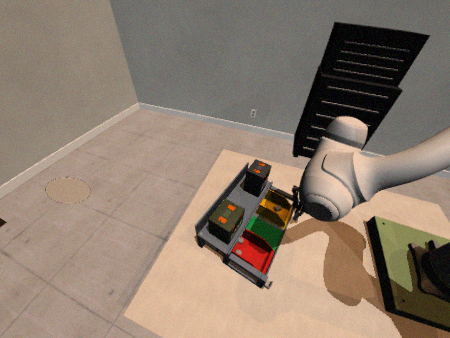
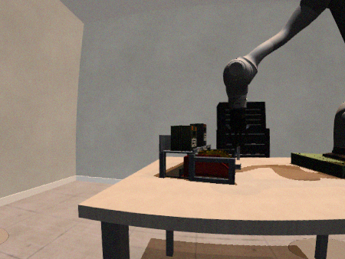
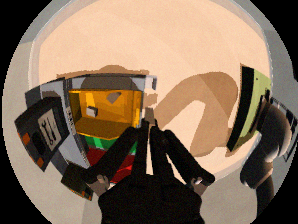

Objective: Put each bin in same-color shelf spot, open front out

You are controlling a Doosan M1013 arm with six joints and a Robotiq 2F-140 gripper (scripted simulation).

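The yellow bin lies 11 cm ahead of my hand, 3 cm below it and 1 cm to the right of it. Round my hand: dark box (20 cm ahead, 9 cm above, 3 cm to the right); red bin (21 cm to the left, 14 cm ahead, 3 cm below).
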